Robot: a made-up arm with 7 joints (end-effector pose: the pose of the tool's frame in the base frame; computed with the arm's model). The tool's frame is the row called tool. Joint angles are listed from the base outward.
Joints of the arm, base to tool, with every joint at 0 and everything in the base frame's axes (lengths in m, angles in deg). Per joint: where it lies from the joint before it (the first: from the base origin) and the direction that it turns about. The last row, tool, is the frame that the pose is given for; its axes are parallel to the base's.
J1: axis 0 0.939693 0.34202 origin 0 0 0
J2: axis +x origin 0 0 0
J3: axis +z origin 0 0 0
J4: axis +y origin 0.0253 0 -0.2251
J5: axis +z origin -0.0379 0 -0.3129
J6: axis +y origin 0 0 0
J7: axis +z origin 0 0 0
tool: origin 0 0 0
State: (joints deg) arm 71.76 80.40 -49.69 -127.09 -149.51 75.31 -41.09
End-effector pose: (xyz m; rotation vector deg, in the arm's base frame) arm -0.1585 0.0363 -0.2582 -108.00 19.13 110.73
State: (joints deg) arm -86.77 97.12 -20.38 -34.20 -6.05 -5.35 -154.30
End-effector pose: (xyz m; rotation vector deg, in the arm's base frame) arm 0.1790 0.3993 0.3043 130.91 97.63 -57.18
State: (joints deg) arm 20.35 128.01 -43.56 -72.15 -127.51 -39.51 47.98
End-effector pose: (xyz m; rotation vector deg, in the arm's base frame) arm 0.1791 0.4384 -0.0175 8.26 100.62 -127.83
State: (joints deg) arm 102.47 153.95 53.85 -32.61 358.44 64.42 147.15
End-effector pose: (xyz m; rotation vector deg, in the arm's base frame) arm 0.4163 0.3241 -0.0842 65.18 -110.20 38.53
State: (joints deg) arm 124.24 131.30 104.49 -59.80 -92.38 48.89 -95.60
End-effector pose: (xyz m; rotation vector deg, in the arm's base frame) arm 0.3700 0.3296 -0.0589 -63.38 -104.97 35.77
